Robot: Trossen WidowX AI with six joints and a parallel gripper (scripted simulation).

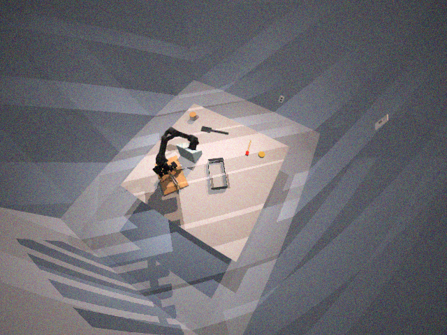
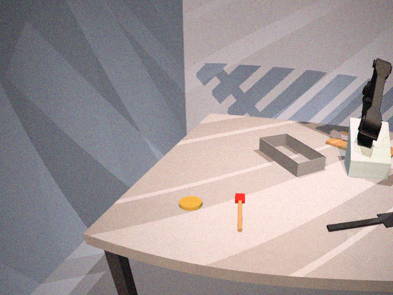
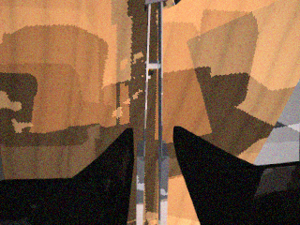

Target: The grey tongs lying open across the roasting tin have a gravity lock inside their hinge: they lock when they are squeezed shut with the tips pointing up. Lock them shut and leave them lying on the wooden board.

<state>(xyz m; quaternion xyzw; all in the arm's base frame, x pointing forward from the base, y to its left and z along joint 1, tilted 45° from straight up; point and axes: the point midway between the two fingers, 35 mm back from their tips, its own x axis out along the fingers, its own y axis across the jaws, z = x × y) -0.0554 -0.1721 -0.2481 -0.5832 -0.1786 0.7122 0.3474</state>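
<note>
My gripper tip is now 4 cm past the yellow mark, 1 cm to the right of it and 2 cm above it. From my gripper tip the other things lie so: grey roasting tin 38 cm ahead, 27 cm to the left, 2 cm below; wooden board 4 cm below; black spatula 2 cm ahead, 68 cm to the left, 4 cm below.
</note>
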